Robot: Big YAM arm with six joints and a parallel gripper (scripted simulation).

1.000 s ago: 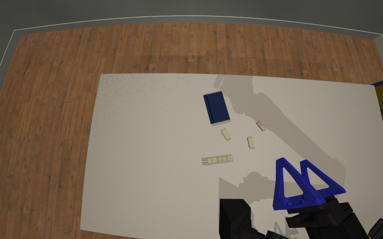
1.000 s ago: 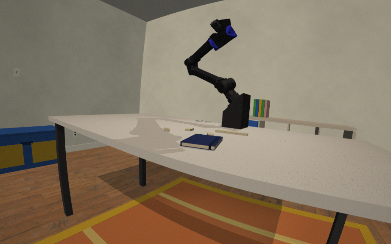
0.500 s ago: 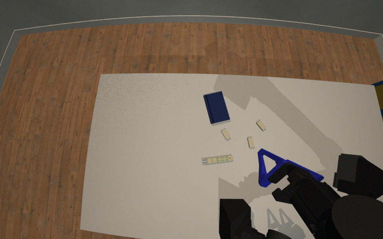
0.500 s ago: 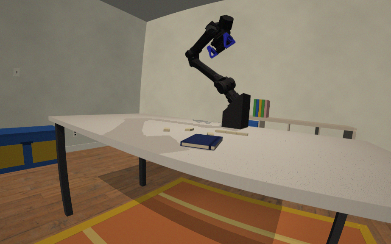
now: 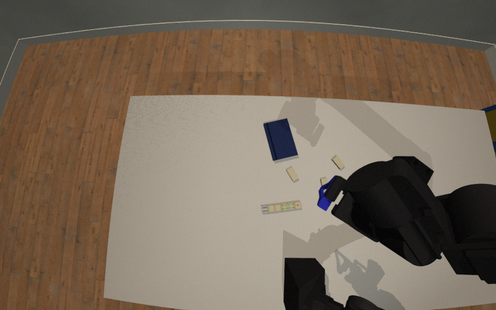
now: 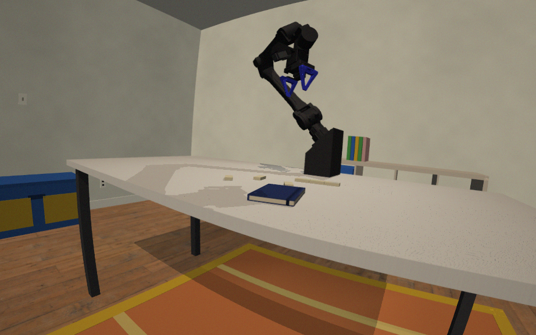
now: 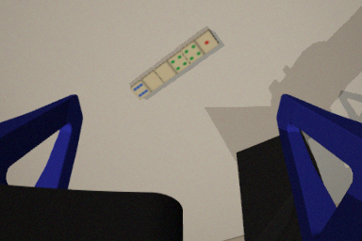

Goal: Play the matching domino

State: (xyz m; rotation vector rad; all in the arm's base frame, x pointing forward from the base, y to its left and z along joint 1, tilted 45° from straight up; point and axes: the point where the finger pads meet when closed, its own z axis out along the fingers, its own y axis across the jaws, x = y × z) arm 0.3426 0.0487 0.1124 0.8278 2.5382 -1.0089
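Now: hand 30 cm above the domino, 18 cm to the left of it and 11 cm short of it. The rest, counted from my hand: dark blue book: 30 cm below, 23 cm ahead, 6 cm to the left.
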